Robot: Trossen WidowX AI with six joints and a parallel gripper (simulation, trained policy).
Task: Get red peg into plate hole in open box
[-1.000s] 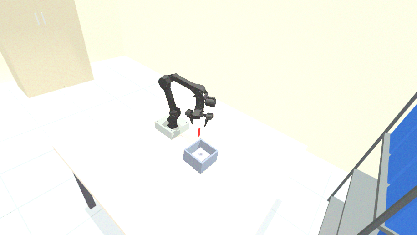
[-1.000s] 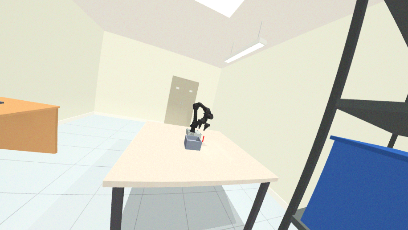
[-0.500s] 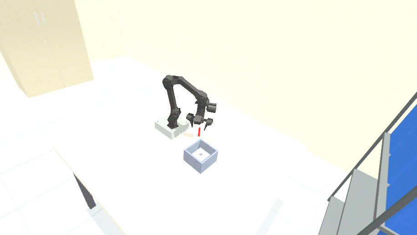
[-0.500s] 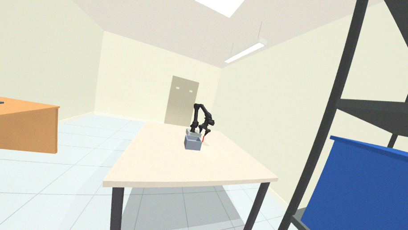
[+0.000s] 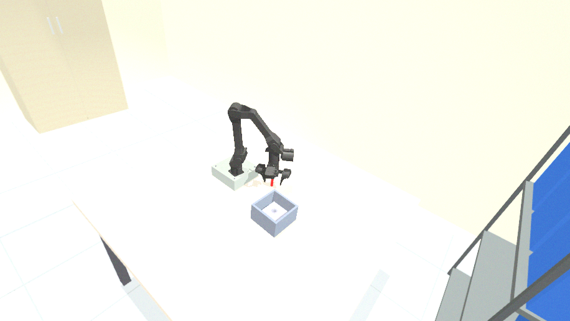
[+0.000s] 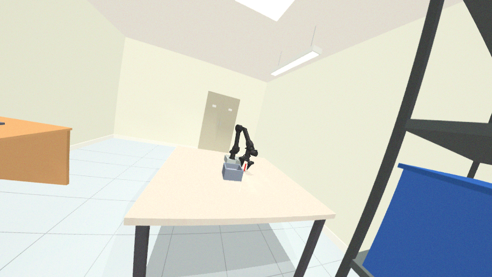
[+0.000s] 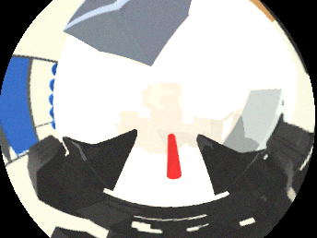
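The red peg lies 20 mm behind my gripper tip, 10 mm to the left of it and 10 mm above it. From my gripper tip the other things lie so: grey box 170 mm ahead, 140 mm to the right, 10 mm below.
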